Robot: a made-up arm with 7 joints.
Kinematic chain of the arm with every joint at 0, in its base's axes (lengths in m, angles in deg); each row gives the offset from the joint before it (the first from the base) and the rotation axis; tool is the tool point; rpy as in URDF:
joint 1: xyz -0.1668 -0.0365 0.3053 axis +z
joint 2: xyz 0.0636 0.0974 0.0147 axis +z
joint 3: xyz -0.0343 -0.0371 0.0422 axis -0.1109 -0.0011 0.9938
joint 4: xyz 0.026 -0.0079 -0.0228 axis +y
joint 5: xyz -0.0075 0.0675 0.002 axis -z
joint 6: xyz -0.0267 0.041 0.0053 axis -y
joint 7: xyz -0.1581 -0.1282 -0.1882 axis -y
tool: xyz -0.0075 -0.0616 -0.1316 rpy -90 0 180
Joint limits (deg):
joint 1: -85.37..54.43
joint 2: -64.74..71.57
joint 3: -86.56..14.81
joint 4: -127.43..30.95
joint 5: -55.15..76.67
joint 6: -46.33..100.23
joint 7: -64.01..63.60
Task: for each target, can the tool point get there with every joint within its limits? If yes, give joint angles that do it. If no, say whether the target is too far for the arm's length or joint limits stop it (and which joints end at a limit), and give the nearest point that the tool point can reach.
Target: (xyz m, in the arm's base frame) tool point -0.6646 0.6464 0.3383
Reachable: no: too far | nearest point -0.5019 0.4399 0.3382 | short by 0.263 m
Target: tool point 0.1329 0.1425 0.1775
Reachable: yes | joints 21.62 59.29 -13.82 -45.73 50.81 63.09 26.12
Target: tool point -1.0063 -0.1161 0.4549
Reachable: no: too far | nearest point -0.6622 -0.0350 0.4026 | short by 0.357 m
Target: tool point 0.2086 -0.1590 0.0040
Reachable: yes | joints -61.01 15.39 -48.14 -76.39 57.60 -26.50 -26.94
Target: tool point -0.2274 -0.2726 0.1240
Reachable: yes | joints -24.45 -35.39 -24.35 -58.48 -38.82 11.42 -11.51
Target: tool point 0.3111 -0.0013 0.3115
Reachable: yes | joints -19.75 27.25 2.75 -108.62 9.72 18.94 -16.93
